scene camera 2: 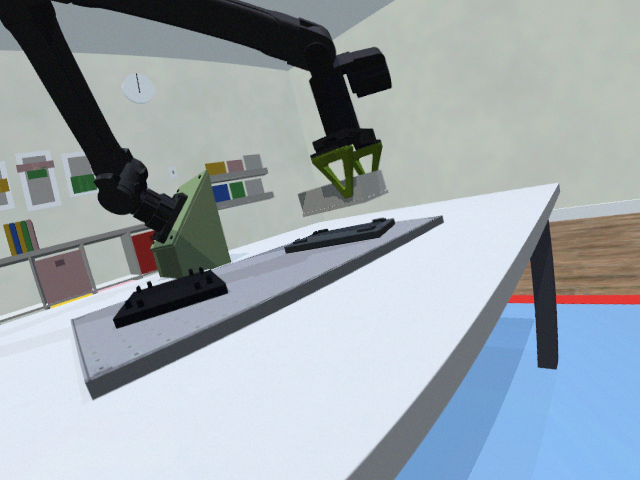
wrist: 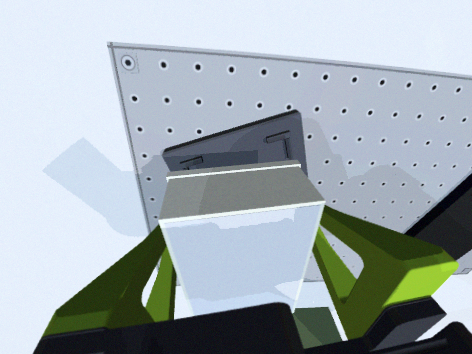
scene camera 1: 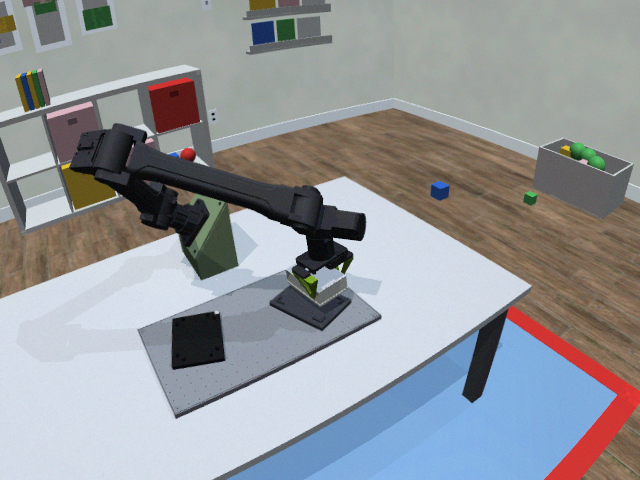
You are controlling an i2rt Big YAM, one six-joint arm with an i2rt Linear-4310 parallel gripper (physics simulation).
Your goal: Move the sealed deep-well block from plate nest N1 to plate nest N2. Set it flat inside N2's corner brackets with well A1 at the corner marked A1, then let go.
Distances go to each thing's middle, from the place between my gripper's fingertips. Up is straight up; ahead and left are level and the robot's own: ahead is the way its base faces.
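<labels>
My hand is 1 cm below, 1 cm to the left of and 4 cm past the white block (scene camera 2: 366,187).
</labels>
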